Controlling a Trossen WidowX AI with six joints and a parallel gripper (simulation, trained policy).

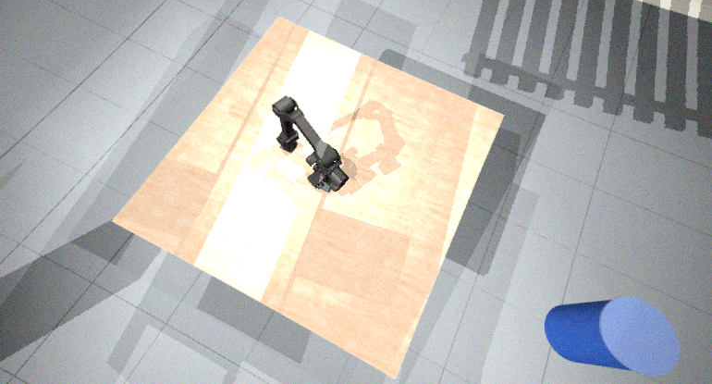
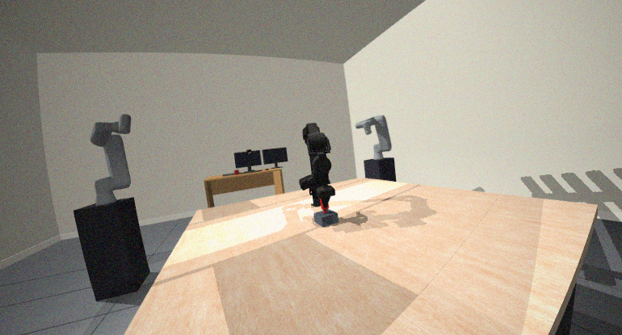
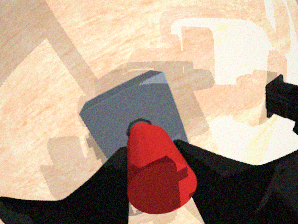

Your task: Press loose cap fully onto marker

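The grey holder block is 50 mm below my gripper tip. Round my gripper tip: red cap 20 mm above.
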